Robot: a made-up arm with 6 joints. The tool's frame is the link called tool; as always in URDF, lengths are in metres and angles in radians. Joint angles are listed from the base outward.
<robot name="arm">
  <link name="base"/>
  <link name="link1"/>
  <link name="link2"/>
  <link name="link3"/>
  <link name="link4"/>
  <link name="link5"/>
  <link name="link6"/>
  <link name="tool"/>
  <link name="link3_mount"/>
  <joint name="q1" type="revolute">
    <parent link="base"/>
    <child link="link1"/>
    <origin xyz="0 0 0.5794" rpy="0 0 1.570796"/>
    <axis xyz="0 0 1"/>
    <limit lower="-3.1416" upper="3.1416"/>
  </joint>
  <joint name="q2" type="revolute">
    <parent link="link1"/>
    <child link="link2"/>
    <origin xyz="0 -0.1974 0" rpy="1.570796 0 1.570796"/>
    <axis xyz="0 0 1"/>
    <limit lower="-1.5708" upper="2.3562"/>
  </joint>
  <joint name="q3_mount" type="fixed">
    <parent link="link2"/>
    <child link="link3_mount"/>
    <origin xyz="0 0.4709 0" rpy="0 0 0"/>
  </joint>
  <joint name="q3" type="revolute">
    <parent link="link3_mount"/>
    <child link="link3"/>
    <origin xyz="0 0.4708 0" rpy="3.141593 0 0"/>
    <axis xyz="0 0 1"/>
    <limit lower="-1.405" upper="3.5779"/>
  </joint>
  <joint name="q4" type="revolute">
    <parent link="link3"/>
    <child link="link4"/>
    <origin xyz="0 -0.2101 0" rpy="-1.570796 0 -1.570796"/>
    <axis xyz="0 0 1"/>
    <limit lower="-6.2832" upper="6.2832"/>
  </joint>
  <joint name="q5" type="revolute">
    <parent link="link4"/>
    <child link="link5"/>
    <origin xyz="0 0 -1.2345" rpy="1.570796 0 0"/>
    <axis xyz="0 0 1"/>
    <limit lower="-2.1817" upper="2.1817"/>
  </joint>
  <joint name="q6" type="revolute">
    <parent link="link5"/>
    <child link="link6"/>
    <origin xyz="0 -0.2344 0" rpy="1.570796 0 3.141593"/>
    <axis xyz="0 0 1"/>
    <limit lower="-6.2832" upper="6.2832"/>
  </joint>
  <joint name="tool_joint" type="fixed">
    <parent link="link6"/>
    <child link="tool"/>
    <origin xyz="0 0 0" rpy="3.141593 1.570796 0"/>
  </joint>
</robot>
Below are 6 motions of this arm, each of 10 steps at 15 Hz.
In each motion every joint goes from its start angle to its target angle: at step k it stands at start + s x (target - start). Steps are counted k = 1, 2, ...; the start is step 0. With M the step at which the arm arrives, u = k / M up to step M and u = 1 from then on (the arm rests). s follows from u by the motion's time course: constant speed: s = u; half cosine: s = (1 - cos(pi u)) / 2; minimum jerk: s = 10 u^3 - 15 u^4 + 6 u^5.
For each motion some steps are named. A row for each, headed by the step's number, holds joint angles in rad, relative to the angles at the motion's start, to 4 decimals.
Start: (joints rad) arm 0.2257 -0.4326 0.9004 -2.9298 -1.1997 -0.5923
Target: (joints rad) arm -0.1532 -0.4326 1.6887 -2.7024 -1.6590 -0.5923
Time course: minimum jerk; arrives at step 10
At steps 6, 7, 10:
6: -0.2586 0.0000 0.5381 0.1552 -0.3135 0.0000
7: -0.3171 0.0000 0.6597 0.1903 -0.3844 0.0000
10: -0.3789 0.0000 0.7883 0.2274 -0.4593 0.0000

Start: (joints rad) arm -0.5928 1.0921 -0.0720 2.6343 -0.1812 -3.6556
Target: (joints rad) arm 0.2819 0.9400 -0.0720 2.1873 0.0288 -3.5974
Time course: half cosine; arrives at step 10
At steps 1, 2, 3, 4, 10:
1: 0.0214 -0.0037 0.0000 -0.0109 0.0051 0.0014
2: 0.0835 -0.0145 0.0000 -0.0427 0.0201 0.0056
3: 0.1803 -0.0313 0.0000 -0.0921 0.0433 0.0120
4: 0.3022 -0.0525 0.0000 -0.1544 0.0726 0.0201
10: 0.8747 -0.1521 0.0000 -0.4470 0.2100 0.0582

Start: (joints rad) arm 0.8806 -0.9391 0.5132 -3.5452 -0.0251 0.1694
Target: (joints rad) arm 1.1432 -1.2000 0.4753 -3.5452 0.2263 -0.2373
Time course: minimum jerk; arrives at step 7
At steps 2, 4, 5, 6, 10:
2: 0.0380 -0.0378 -0.0055 0.0000 0.0364 -0.0589
4: 0.1660 -0.1649 -0.0240 0.0000 0.1589 -0.2571
5: 0.2246 -0.2231 -0.0324 0.0000 0.2150 -0.3478
6: 0.2565 -0.2548 -0.0370 0.0000 0.2456 -0.3972
10: 0.2626 -0.2609 -0.0379 0.0000 0.2514 -0.4067

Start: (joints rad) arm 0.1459 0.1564 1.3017 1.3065 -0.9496 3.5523
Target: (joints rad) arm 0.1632 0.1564 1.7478 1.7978 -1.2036 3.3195
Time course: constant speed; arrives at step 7
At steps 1, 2, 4, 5, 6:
1: 0.0025 0.0000 0.0637 0.0702 -0.0363 -0.0333
2: 0.0049 0.0000 0.1275 0.1404 -0.0726 -0.0665
4: 0.0099 0.0000 0.2549 0.2807 -0.1451 -0.1330
5: 0.0124 0.0000 0.3186 0.3509 -0.1814 -0.1663
6: 0.0148 0.0000 0.3824 0.4211 -0.2177 -0.1995

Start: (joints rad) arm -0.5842 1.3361 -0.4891 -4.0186 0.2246 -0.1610
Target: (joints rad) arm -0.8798 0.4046 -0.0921 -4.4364 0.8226 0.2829
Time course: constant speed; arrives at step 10
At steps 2, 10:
2: -0.0591 -0.1863 0.0794 -0.0836 0.1196 0.0888
10: -0.2956 -0.9315 0.3970 -0.4178 0.5980 0.4439

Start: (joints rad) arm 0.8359 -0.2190 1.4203 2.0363 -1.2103 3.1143
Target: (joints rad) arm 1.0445 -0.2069 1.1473 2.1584 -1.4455 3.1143
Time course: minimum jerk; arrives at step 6
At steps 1, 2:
1: 0.0074 0.0004 -0.0097 0.0043 -0.0083 0.0000
2: 0.0438 0.0025 -0.0573 0.0256 -0.0494 0.0000

